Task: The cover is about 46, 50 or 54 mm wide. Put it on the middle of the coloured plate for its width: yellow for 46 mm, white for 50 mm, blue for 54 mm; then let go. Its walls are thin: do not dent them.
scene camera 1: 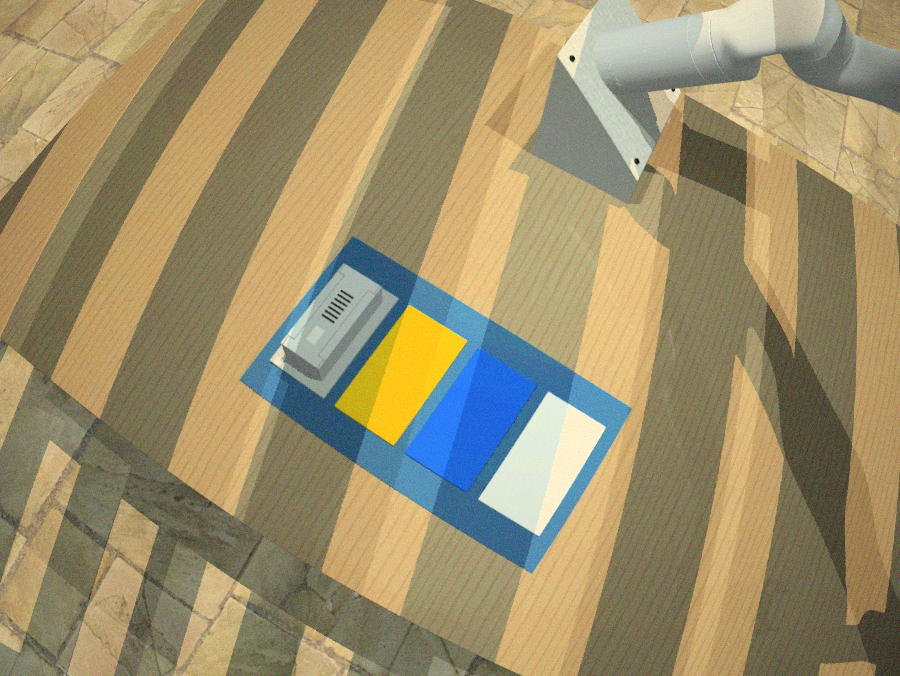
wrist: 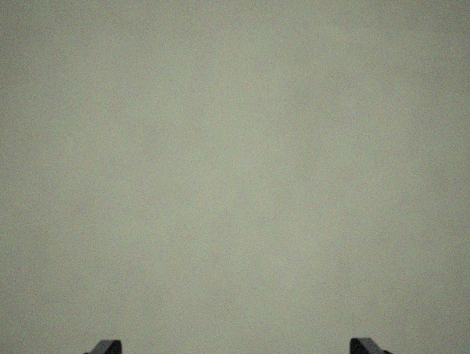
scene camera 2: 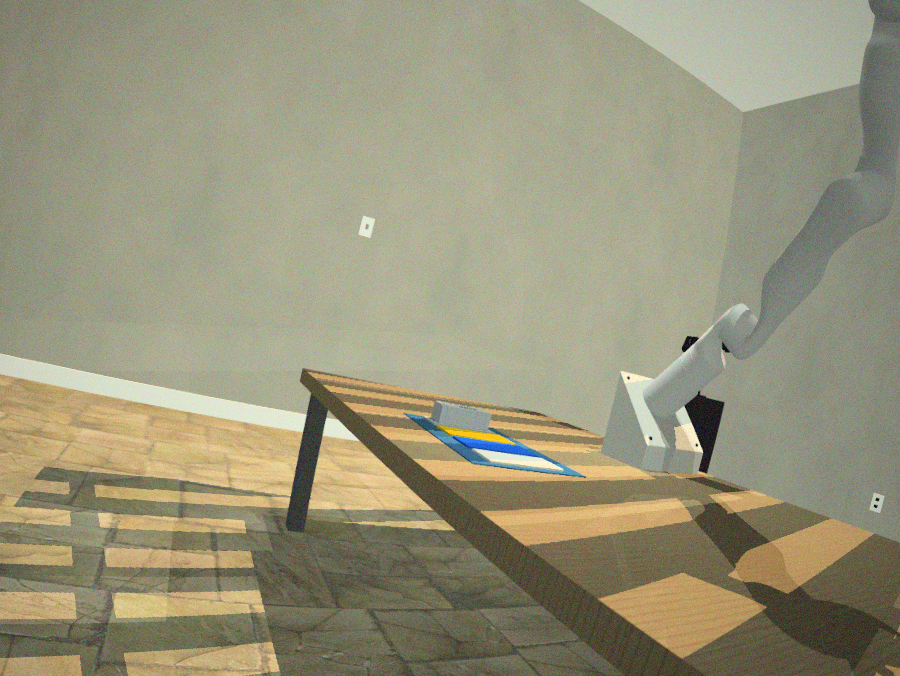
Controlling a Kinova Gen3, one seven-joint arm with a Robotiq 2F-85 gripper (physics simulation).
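Seen in the pictures: arm's base, origin of its link: (scene camera 1: 615,62) (scene camera 2: 656,402).
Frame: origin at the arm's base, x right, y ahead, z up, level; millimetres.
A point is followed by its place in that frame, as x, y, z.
Note:
The grey cover (scene camera 1: 333,320) {106, 463, -106} (scene camera 2: 461,416) {85, 470, -124}, a long box shape with dark slots and a small light square on top, stands at one end of the blue mat (scene camera 1: 458,315) {2, 362, -151} (scene camera 2: 567,471) {-206, 373, -151}. It stands on a light grey plate (scene camera 1: 325,387) {78, 523, -147}. Beside it in a row lie the yellow plate (scene camera 1: 401,374) {16, 461, -146} (scene camera 2: 476,435) {4, 465, -146}, the blue plate (scene camera 1: 471,419) {-78, 462, -146} (scene camera 2: 494,446) {-86, 466, -146} and the white plate (scene camera 1: 542,463) {-171, 463, -146} (scene camera 2: 516,458) {-175, 466, -145}, all bare. My gripper (wrist: 236,346) {-976, 224, 673} is open and empty in the wrist view, its fingertips wide apart at the bottom edge before a plain wall. The gripper does not show in the scene views.
The mat lies on a striped wooden table (scene camera 1: 407,240) {109, 310, -153} (scene camera 2: 582,523) {-484, 536, -153}. The arm's base (scene camera 1: 592,130) {-19, 94, -46} (scene camera 2: 636,429) {-52, 92, -70} stands at the table's far side, and the arm (scene camera 1: 654,54) {-50, 37, 80} (scene camera 2: 807,254) {-448, 135, 319} rises from it. Light and shadow bands cross the table and mat.

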